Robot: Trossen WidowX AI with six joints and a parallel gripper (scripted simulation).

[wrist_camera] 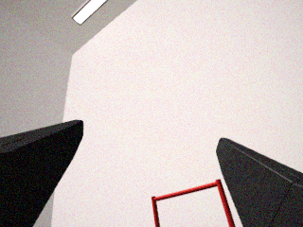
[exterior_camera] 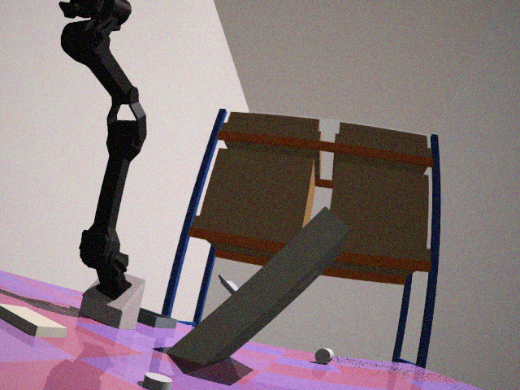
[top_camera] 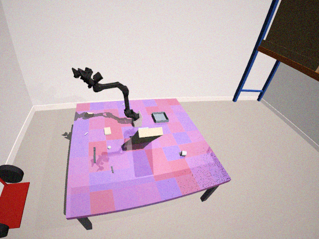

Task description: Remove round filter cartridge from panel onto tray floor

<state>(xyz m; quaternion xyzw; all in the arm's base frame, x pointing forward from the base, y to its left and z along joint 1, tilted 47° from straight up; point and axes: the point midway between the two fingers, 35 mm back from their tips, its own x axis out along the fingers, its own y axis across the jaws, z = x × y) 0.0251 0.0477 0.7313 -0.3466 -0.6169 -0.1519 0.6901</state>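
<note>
The white round filter cartridge is 55 cm to the left of my gripper tip, 42 cm below it and 26 cm ahead of it. The rest, counted from my gripper tip: sloped service panel: 54 cm to the left, 50 cm below, 22 cm ahead; then grey tray: 79 cm to the left, 63 cm below, 19 cm behind.
</note>
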